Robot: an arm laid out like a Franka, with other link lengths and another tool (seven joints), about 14 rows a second.
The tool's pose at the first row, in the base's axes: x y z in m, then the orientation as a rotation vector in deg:
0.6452, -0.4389, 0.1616, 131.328, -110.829, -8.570
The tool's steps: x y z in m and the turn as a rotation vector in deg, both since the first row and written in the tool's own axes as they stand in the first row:
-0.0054, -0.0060, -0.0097, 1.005, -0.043, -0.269
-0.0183, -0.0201, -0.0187, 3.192, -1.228, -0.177
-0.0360, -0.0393, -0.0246, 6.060, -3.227, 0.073
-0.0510, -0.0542, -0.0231, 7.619, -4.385, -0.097
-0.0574, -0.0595, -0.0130, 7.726, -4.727, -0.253
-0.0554, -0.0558, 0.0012, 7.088, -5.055, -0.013
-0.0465, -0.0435, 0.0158, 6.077, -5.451, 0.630
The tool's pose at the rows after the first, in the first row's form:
0.6517, -0.4322, 0.1701, 132.241, -111.064, -7.707
0.6647, -0.4168, 0.1764, 133.949, -112.854, -7.024
0.6813, -0.3959, 0.1787, 136.210, -115.574, -6.619
0.6930, -0.3788, 0.1745, -136.709, 115.830, 6.460
0.6954, -0.3720, 0.1636, -136.592, 115.471, 6.763
0.6899, -0.3752, 0.1502, -136.506, 115.954, 7.781
0.6770, -0.3866, 0.1380, -136.179, 117.077, 9.229

